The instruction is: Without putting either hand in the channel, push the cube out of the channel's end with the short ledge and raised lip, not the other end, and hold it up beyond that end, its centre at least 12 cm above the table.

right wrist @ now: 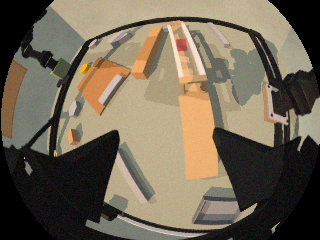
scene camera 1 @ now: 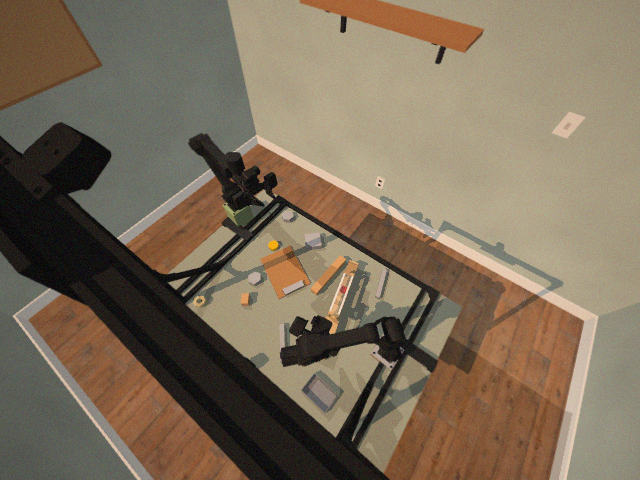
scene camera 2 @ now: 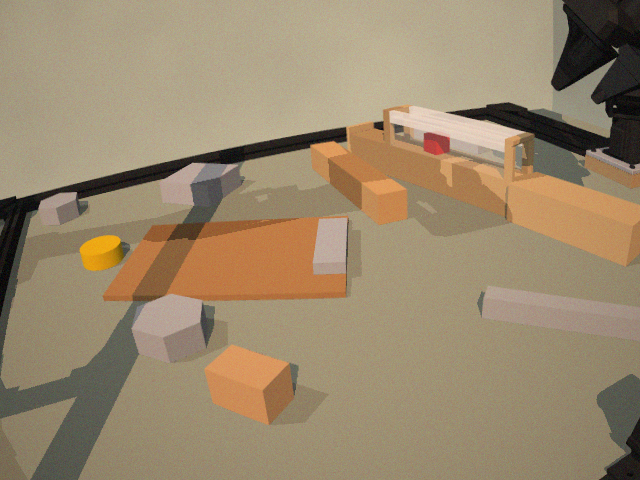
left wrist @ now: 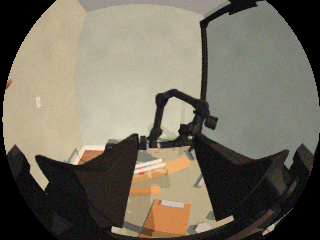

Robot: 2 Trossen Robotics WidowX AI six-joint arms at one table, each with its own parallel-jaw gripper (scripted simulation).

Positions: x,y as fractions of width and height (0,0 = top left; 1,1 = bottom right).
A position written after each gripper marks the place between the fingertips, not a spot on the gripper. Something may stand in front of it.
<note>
In view: the left gripper (scene camera 1: 0.42,0.42), the right gripper (scene camera 2: 0.90,0.20), a grey tray (scene camera 1: 0.49,0.81), an orange block (scene camera 2: 0.40,0.81), a tan bar (scene camera 2: 0.60,0.42), a yellow disc (scene camera 2: 0.16,0.53), an orange board (scene camera 2: 0.46,0.54), a channel (scene camera 2: 0.92,0.46) and a white slatted cover (scene camera 2: 0.76,0.27).
The tan bar shows as well in the right wrist view (right wrist: 0.45,0.28). The orange board is seen too in the right wrist view (right wrist: 0.31,0.36), in scene camera 1 (scene camera 1: 0.45,0.57) and in the left wrist view (left wrist: 0.52,0.89). The left gripper shows as well in the left wrist view (left wrist: 0.52,0.58). Scene camera 2 misses the grey tray: it is out of frame. The left wrist view does not show the yellow disc: it is out of frame.
</note>
